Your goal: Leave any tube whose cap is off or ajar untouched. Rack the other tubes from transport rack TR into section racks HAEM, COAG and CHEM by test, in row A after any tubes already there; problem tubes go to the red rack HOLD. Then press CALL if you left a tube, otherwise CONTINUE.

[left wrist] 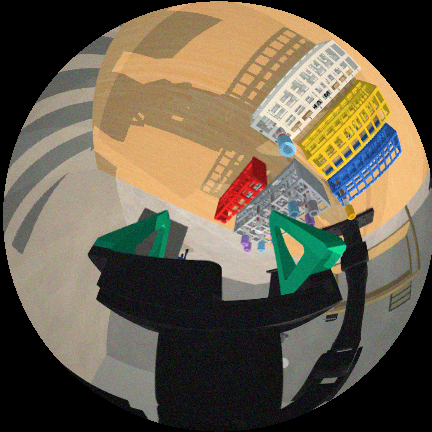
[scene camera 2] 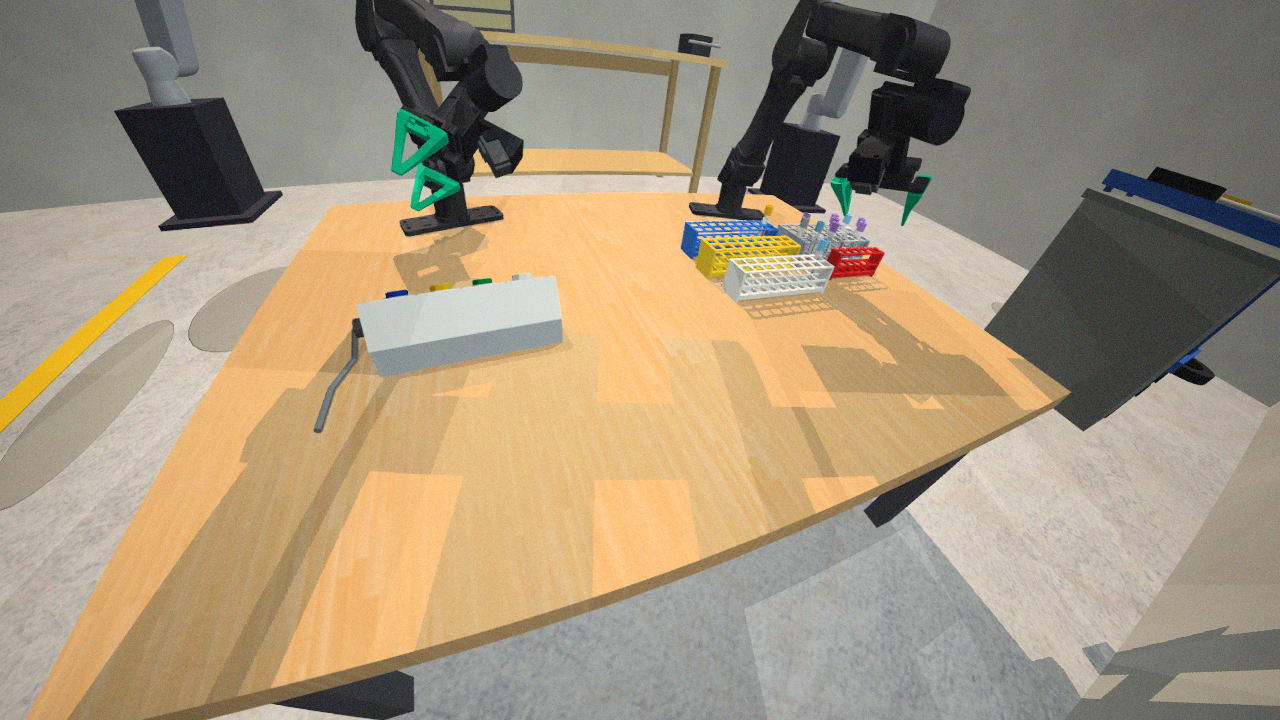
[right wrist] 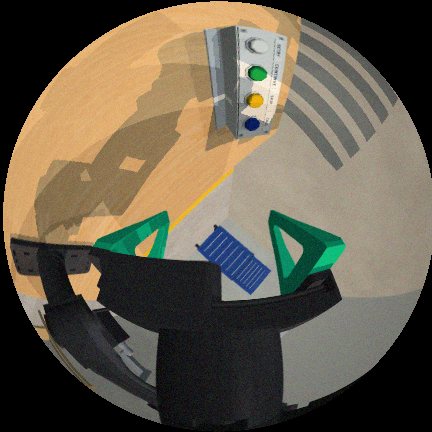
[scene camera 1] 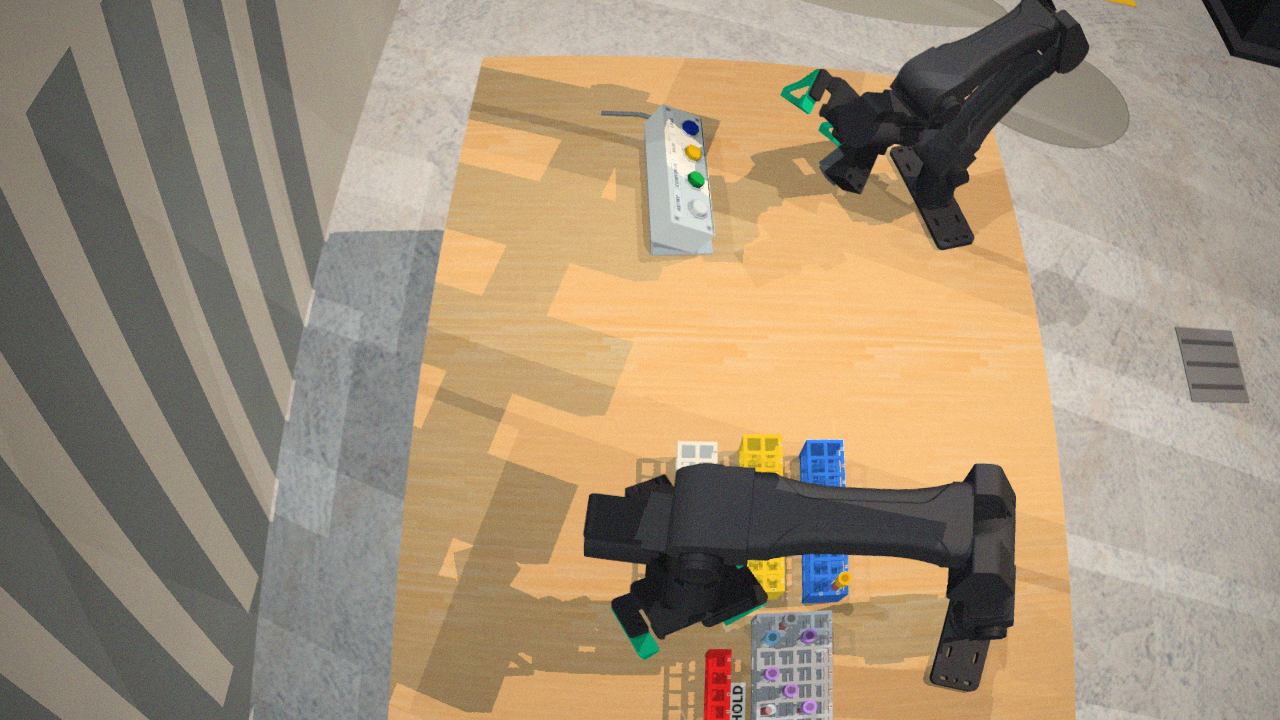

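Seen in the pictures: left gripper, fingertip midpoint: (left wrist: 219, 215) (scene camera 2: 873, 219) (scene camera 1: 683, 638); right gripper, fingertip midpoint: (scene camera 2: 405, 192) (right wrist: 218, 215) (scene camera 1: 801, 109); left arm's base, origin of the base link: (left wrist: 348, 223) (scene camera 2: 727, 213) (scene camera 1: 969, 616); right arm's base, origin of the base link: (scene camera 2: 453, 221) (right wrist: 48, 258) (scene camera 1: 931, 195).
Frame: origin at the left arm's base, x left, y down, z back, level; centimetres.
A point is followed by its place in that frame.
Observation:
The grey transport rack (scene camera 1: 756, 653) {y -5.5, x 12.3, z -27.1 cm} (left wrist: 307, 172) {y -1.6, x 6.6, z -25.5 cm} holds several tubes with purple (scene camera 1: 809, 636) {y -9.4, x 9.3, z -22.2 cm}, light-blue (scene camera 1: 771, 637) {y -9.4, x 10.6, z -26.4 cm} and greyish (scene camera 1: 789, 619) {y -9.4, x 8.0, z -25.0 cm} caps; cap seating is too small to judge. The red HOLD rack (scene camera 1: 717, 667) {y -5.7, x 15.2, z -30.9 cm} (scene camera 2: 856, 262) {y -2.7, x 21.1, z -28.3 cm} (left wrist: 257, 167) {y -2.8, x 13.1, z -31.7 cm} stands beside it. The white rack (scene camera 2: 778, 279) {y -3.1, x -2.0, z -40.1 cm} has a light-blue-capped tube (left wrist: 286, 145) {y -9.4, x 6.5, z -35.7 cm} at its near end in the left wrist view. The yellow rack (scene camera 2: 707, 259) {y -3.2, x -13.8, z -35.2 cm} shows no tube; the blue rack (scene camera 2: 689, 241) {y -2.9, x -15.6, z -27.2 cm} bears a gold-capped tube (scene camera 1: 842, 580) {y -9.4, x 1.9, z -20.3 cm} (left wrist: 350, 212) {y -9.1, x 1.6, z -20.9 cm}. My left gripper (scene camera 1: 693, 631) {y -14.3, x 14.0, z -35.8 cm} (scene camera 2: 877, 205) {y -14.3, x 14.0, z -35.8 cm} (left wrist: 219, 215) {y -14.3, x 14.0, z -35.8 cm} is open above the racks' area. My right gripper (scene camera 1: 805, 114) {y -13.5, x -60.4, z -41.0 cm} (right wrist: 218, 215) {y -13.5, x -60.4, z -41.0 cm} is open, away from them.
The button box (scene camera 1: 660, 188) {y -6.6, x -44.4, z -57.1 cm} (scene camera 2: 465, 317) {y -5.5, x -48.0, z -59.1 cm} stands near my right gripper, with a blue CALL button (right wrist: 252, 124) {y -6.9, x -56.8, z -56.0 cm} and a green CONTINUE button (right wrist: 257, 73) {y -6.8, x -47.6, z -52.5 cm}; its cable (scene camera 2: 331, 389) {y -0.7, x -61.9, z -66.6 cm} lies on the table. My left arm (scene camera 1: 850, 523) {y -42.9, x 5.9, z -26.7 cm} covers the middle of the section racks in scene camera 1.

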